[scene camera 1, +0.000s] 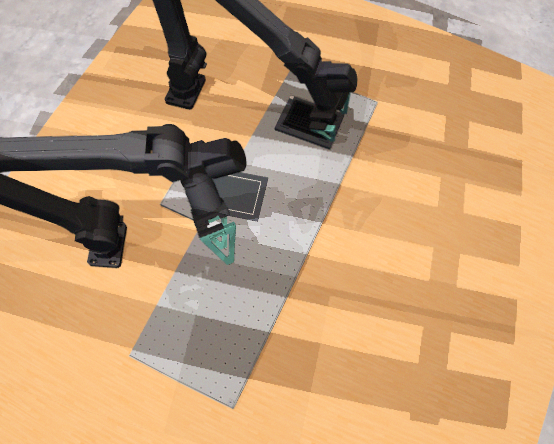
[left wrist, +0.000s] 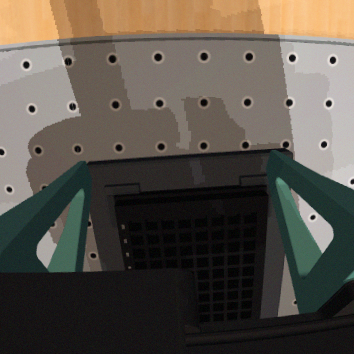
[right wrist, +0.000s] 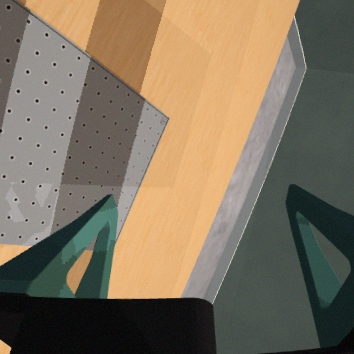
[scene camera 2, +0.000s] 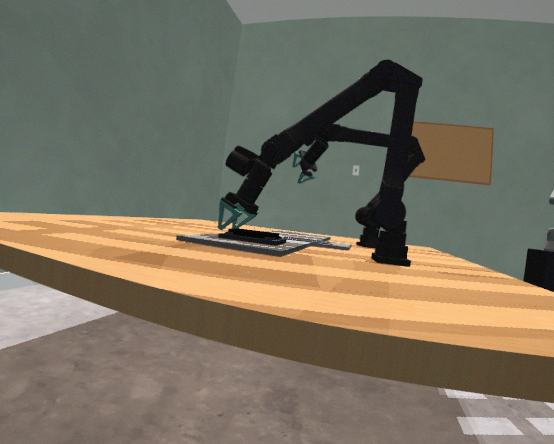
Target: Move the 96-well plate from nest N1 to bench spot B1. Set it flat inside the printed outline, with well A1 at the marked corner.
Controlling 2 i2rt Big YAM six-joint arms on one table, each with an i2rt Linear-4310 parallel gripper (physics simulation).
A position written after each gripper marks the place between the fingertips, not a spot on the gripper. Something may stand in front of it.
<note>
The left gripper [scene camera 2: 226, 229] is open, with nothing in its grasp. Also in view: a well plate [scene camera 1: 298, 117]. The right gripper [scene camera 1: 227, 255] is open and holds nothing. Also in view: a dark rectangular block [scene camera 1: 292, 132].
The well plate shows as well in the left wrist view [left wrist: 218, 233]. The left gripper shows as well in scene camera 1 [scene camera 1: 338, 127] and in the left wrist view [left wrist: 178, 163]. The right gripper also shows in the right wrist view [right wrist: 200, 197]. The right wrist view misses the well plate: it is out of frame.
</note>
